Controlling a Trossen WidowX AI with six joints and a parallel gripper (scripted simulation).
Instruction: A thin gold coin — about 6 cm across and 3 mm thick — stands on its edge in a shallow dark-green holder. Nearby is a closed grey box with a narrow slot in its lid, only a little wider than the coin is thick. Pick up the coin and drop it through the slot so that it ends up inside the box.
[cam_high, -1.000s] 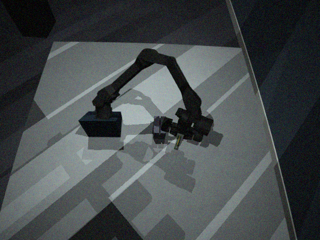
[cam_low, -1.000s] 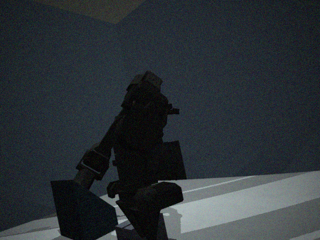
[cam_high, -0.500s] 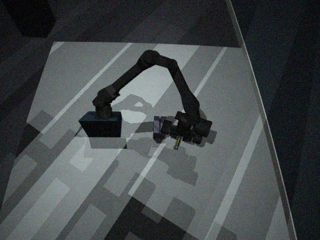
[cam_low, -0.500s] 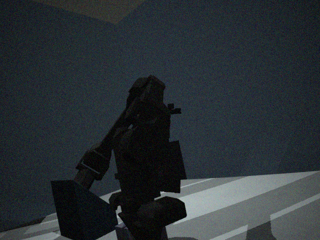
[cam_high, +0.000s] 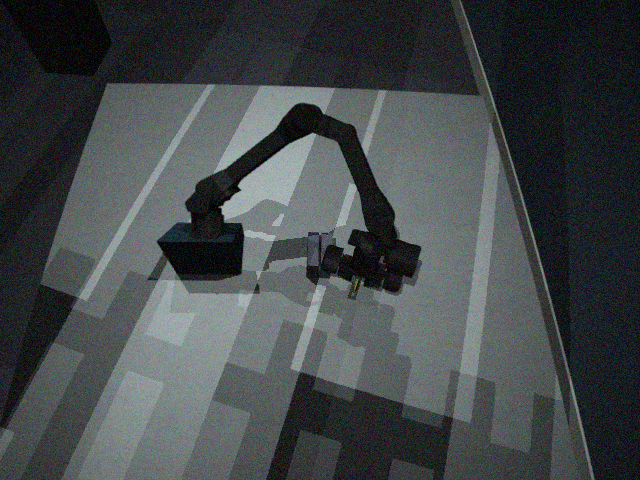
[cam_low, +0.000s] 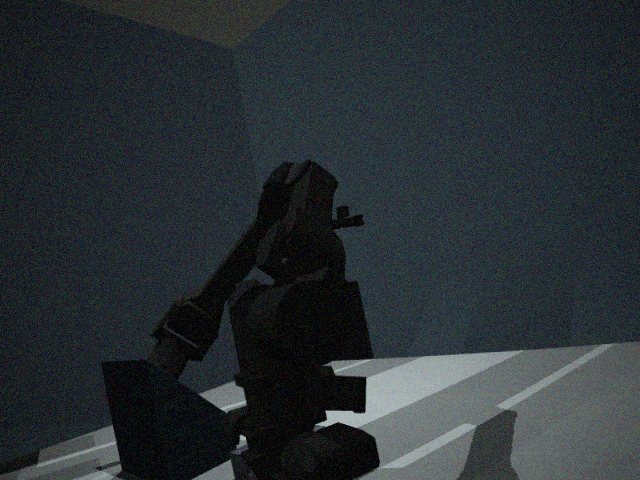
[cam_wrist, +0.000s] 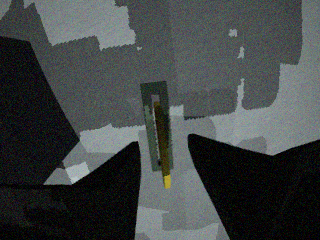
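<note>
Now: the gold coin right at my gripper tip.
</note>
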